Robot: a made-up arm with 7 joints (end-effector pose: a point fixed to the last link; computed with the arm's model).
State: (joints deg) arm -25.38 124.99 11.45 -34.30 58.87 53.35 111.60
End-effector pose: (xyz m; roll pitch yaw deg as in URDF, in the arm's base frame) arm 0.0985 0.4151 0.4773 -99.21 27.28 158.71
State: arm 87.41 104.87 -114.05 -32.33 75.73 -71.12 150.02
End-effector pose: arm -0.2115 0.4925 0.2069 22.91 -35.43 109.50
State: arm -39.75 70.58 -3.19 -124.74 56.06 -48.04 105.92
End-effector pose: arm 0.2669 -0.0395 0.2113 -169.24 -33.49 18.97
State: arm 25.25 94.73 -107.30 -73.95 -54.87 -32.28 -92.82
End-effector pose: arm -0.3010 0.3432 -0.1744 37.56 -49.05 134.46
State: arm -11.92 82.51 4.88 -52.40 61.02 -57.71 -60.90
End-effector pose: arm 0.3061 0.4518 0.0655 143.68 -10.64 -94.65
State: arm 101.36 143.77 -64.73 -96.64 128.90 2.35 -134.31
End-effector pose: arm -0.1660 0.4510 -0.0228 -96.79 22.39 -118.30
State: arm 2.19 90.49 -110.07 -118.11 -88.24 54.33 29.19
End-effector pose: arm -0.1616 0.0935 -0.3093 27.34 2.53 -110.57
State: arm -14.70 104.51 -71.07 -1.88 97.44 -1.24 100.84
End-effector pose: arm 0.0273 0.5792 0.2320 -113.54 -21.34 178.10
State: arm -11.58 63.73 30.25 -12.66 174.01 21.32 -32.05
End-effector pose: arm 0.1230 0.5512 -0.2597 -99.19 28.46 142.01
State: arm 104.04 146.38 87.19 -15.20 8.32 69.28 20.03
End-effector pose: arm 0.4150 0.4766 0.0216 98.76 -31.89 12.42
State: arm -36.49 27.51 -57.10 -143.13 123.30 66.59 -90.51
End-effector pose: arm 0.1329 -0.2981 0.0256 56.39 -67.49 133.56
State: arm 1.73 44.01 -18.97 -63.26 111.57 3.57 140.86
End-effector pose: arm 0.3112 0.2552 -0.3946 35.57 40.31 -115.62
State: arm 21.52 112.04 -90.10 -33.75 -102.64 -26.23 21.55
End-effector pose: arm -0.0896 0.5822 0.1189 -105.38 4.99 -150.94
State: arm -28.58 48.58 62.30 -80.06 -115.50 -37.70 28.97
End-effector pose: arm 0.2898 0.4094 0.1100 104.91 -4.79 -61.01
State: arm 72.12 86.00 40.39 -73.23 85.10 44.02 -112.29
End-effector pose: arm 0.1443 0.5267 -0.0769 12.90 27.55 -55.64
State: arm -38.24 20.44 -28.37 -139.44 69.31 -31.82 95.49
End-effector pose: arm 0.1931 -0.1875 0.1389 176.11 -1.24 -25.08
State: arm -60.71 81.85 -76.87 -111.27 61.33 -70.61 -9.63
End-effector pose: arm 0.3546 -0.0143 -0.0529 144.10 -46.07 137.61
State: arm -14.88 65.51 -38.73 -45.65 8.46 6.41 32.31
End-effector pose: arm 0.3336 0.3617 -0.2932 28.11 -41.15 -12.25
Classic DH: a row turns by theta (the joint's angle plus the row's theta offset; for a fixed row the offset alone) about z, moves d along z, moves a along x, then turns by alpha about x. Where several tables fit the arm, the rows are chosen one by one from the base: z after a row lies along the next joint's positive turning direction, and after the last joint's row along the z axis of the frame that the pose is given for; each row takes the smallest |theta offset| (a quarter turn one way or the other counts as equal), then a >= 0, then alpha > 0; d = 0 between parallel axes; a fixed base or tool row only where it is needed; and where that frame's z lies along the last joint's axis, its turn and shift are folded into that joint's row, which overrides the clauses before.
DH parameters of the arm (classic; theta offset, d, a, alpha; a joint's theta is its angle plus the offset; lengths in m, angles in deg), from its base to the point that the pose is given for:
base (fixed): 0 0.0195 -0.0191 -70
joint 1: -90 -0.0326 0.0132 -90
joint 2: 70 0.0313 -0.0041 90
joint 3: 90 -0.2668 0.0066 -90
joint 4: 0 -0.0171 -0.0496 90
joint 5: 0 -0.3661 0.0182 -90
joint 6: 0 -0.0021 0.0248 90
joint 7: -1.7 -0.0323 -0.005 -10.63
tool (fixed): 19.91 0.0176 0 0

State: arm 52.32 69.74 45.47 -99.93 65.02 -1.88 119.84
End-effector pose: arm 0.2288 0.3671 -0.0310 -102.01 29.45 106.06
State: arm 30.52 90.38 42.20 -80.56 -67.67 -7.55 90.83
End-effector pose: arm 0.3246 0.3965 0.0578 85.99 -40.02 -75.05
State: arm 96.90 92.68 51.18 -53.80 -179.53 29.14 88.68
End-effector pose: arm 0.0031 0.6052 0.0104 -32.33 58.36 -164.51
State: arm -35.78 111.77 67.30 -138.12 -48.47 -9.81 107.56
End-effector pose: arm -0.0134 -0.1419 0.3037 97.25 21.87 -169.43
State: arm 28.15 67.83 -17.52 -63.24 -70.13 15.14 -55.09
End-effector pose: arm 0.0843 0.3830 -0.3966 -44.04 53.09 -176.56
